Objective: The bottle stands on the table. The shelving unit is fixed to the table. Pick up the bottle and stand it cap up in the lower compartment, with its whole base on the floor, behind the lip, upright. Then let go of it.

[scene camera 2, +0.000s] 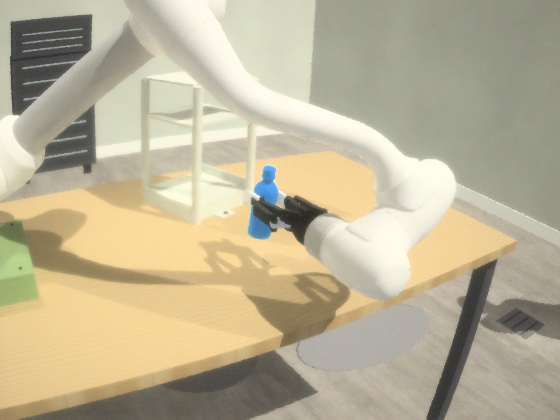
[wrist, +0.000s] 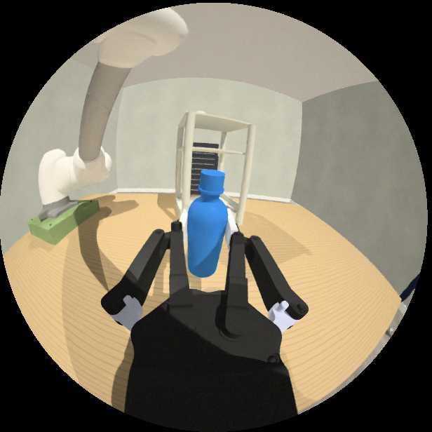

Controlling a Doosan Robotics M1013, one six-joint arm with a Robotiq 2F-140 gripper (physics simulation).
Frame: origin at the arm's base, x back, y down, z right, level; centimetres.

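Seen in the pictures: gripper, fingertip midpoint: (scene camera 2: 257,192).
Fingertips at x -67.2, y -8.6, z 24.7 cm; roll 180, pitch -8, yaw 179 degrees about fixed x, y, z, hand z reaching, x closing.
Offsets run from my fingertips to a thing's middle. "pt": to the spot under its first point. Level surfaces: height alone.
The blue bottle @[dx +0.4, dy +1.0, dz +2.9 cm] (scene camera 2: 266,192) (wrist: 205,240) is upright, cap up, between the fingers of my gripper (scene camera 2: 268,198) (wrist: 206,214). The gripper is shut on its body and holds it above the table @[dy +14.6 cm] (scene camera 2: 125,310) (wrist: 325,280); shadows lie apart from its base. The pale shelving unit @[dx -4.7, dy -3.8, dz -33.5 cm] (scene camera 2: 197,160) (wrist: 188,160) stands on the table. In the scene view it is left of the bottle; in the wrist view it is beyond it. The bottle is outside the unit. In the wrist view the bottle and fingers hide part of the lower compartment, whose lipped floor @[dy +10.3 cm] (scene camera 2: 175,192) shows in the scene view.
Posts stand at the unit's corners, with a middle shelf and a top board above the lower compartment. A fixing tab @[pt dx -6.2, dy +14.0, dz -20.9 cm] (scene camera 2: 225,213) sits at its foot. The green base block (scene camera 2: 17,280) (wrist: 65,222) is at the left. A dark cabinet (scene camera 2: 52,57) (wrist: 206,160) stands beyond the table.
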